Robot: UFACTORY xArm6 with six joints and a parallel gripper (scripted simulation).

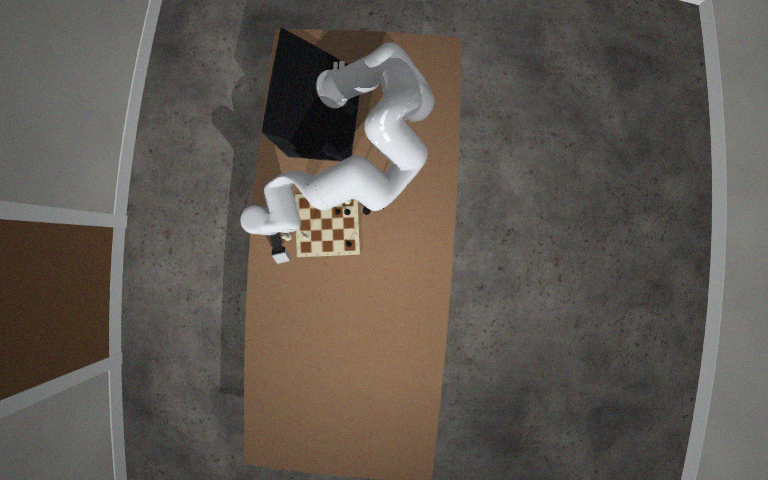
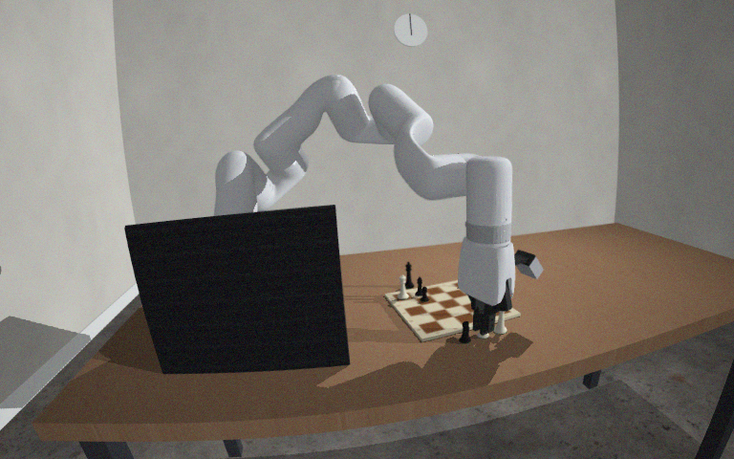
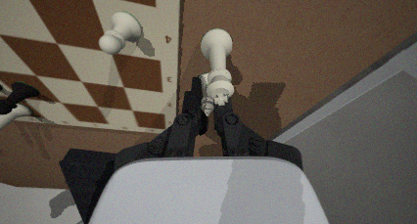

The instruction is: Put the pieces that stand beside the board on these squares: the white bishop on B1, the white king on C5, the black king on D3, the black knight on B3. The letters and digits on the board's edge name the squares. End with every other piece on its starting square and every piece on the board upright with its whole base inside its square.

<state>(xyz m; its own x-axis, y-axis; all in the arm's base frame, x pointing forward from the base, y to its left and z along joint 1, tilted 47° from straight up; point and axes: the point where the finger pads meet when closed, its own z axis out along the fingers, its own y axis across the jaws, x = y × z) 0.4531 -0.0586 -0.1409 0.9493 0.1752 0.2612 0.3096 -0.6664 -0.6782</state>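
Now: hand 40 mm short of the white king. Round my hand: chessboard: 10 mm behind, 140 mm to the left, 30 mm below; black king: 60 mm behind, 270 mm to the left; white pawn: 40 mm ahead, 70 mm to the left, 10 mm below.
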